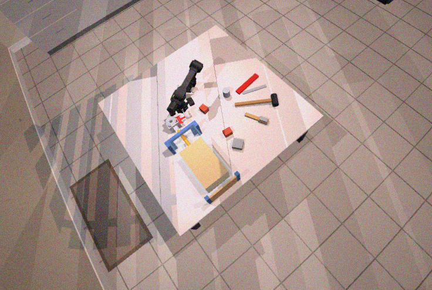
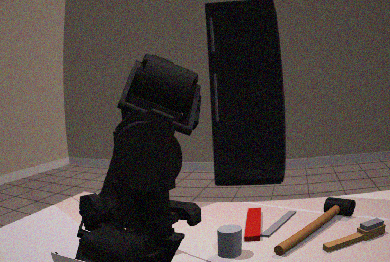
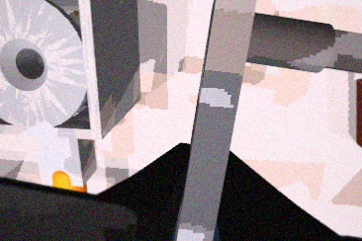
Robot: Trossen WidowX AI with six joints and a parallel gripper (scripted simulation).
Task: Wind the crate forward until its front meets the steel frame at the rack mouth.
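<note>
Right now my gripper tip is 10 mm to the left of the winch handle, 10 mm below it and 10 mm short of it. Also, from my gripper tip: clear-panelled cubby: 390 mm ahead, 50 mm to the right, 10 mm below; then grey hand winch: 120 mm to the right, 100 mm below, 30 mm behind; then red knob: 50 mm ahead, 40 mm to the right, 20 mm above.
</note>
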